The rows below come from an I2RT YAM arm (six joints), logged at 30 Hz.
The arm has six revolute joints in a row. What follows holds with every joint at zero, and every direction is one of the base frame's. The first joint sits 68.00 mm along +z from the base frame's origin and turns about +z. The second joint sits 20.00 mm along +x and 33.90 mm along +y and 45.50 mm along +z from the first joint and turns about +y. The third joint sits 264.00 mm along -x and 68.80 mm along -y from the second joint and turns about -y. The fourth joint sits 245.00 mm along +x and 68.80 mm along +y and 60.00 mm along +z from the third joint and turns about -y. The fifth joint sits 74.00 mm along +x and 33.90 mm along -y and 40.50 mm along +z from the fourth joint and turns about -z. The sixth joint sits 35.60 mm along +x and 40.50 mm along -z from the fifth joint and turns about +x. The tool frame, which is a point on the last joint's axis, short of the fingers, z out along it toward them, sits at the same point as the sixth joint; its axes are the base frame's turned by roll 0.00, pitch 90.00 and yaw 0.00 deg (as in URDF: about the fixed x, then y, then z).
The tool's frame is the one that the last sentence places.
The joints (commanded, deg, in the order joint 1, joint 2, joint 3, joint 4, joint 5, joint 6), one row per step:
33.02 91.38 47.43 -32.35 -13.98 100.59
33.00 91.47 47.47 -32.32 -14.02 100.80
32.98 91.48 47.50 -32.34 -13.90 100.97
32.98 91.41 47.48 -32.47 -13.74 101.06
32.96 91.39 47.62 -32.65 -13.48 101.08
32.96 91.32 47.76 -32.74 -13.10 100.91
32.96 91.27 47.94 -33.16 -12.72 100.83
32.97 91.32 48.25 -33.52 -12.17 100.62
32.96 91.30 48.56 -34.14 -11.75 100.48
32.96 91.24 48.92 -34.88 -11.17 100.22
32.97 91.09 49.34 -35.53 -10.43 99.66
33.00 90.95 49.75 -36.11 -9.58 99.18
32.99 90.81 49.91 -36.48 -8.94 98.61
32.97 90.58 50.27 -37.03 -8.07 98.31
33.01 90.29 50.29 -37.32 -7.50 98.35
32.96 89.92 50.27 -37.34 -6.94 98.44
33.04 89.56 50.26 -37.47 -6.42 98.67
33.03 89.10 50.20 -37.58 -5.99 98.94
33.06 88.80 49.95 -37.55 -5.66 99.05
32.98 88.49 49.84 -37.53 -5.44 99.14
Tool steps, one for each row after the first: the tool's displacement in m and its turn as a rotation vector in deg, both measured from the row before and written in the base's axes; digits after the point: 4 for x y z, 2 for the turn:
0.0003 0.0001 -0.0002 0.03 0.11 -0.21
0.0002 -0.0001 0.0001 -0.09 -0.01 -0.21
-0.0002 -0.0003 0.0001 -0.17 0.01 -0.12
0.0003 -0.0001 0.0006 -0.22 -0.11 -0.10
0.0004 0.0000 0.0008 -0.26 -0.36 0.07
0.0001 -0.0002 0.0007 -0.42 -0.07 -0.01
0.0007 0.0001 0.0009 -0.52 -0.27 0.08
0.0002 -0.0002 0.0011 -0.51 -0.02 0.03
0.0002 -0.0003 0.0014 -0.67 -0.11 0.12
0.0005 -0.0001 0.0021 -0.69 -0.48 0.38
0.0006 -0.0001 0.0021 -0.75 -0.55 0.30
0.0001 -0.0005 0.0011 -0.62 -0.43 0.40
0.0005 -0.0004 0.0023 -0.72 -0.57 0.08
-0.0005 -0.0005 0.0012 -0.45 -0.31 -0.12
0.0000 -0.0007 0.0015 -0.27 -0.55 -0.26
-0.0005 -0.0003 0.0014 -0.28 -0.41 -0.26
-0.0005 -0.0007 0.0017 -0.16 -0.41 -0.37
-0.0009 -0.0007 0.0002 -0.21 -0.22 -0.15
-0.0003 -0.0008 0.0009 -0.05 -0.28 -0.22

